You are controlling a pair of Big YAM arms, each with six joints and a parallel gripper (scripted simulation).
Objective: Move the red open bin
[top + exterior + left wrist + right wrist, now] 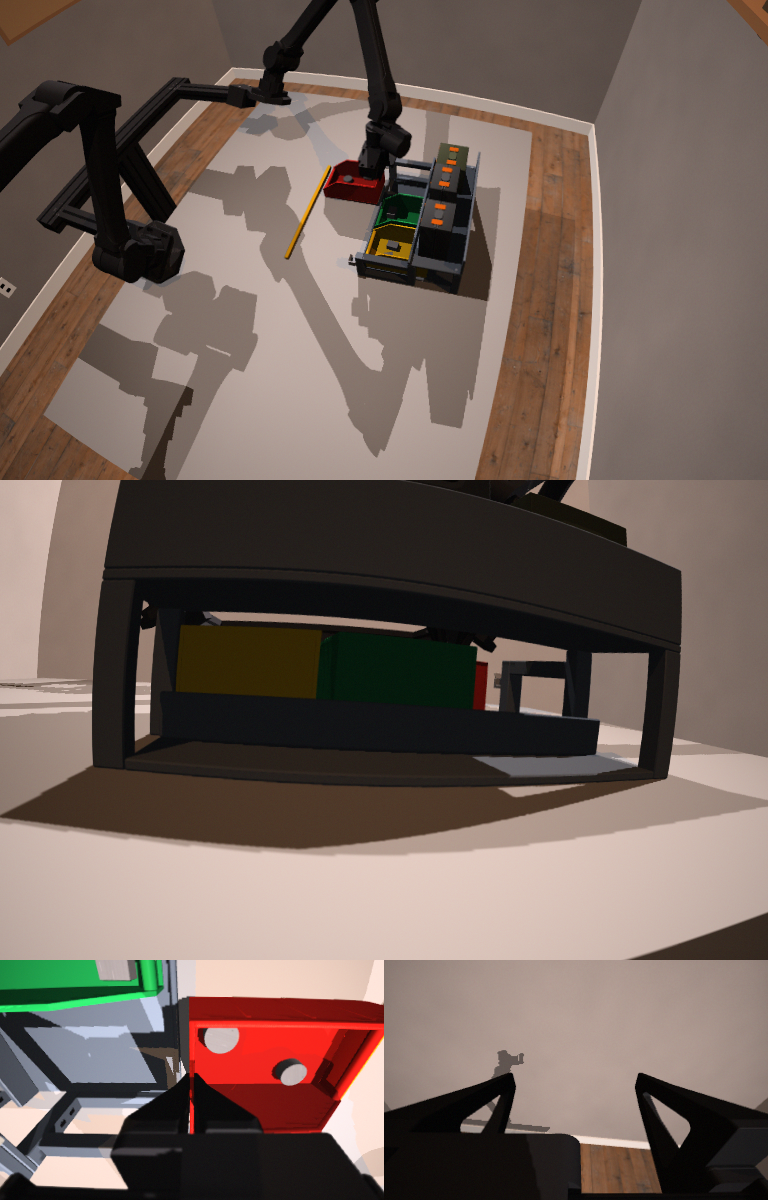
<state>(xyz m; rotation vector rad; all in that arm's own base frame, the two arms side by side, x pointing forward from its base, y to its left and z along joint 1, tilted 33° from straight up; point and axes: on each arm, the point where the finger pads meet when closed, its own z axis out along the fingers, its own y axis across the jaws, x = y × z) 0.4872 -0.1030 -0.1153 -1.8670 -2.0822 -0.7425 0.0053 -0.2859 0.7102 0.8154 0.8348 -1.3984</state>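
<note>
Now: left hand 8 cm past the red open bin and 3 cm above it. Round my left hand: grey shelf: 14 cm ahead, 10 cm to the right; green bin: 11 cm ahead, 10 cm to the right, 3 cm below.
</note>
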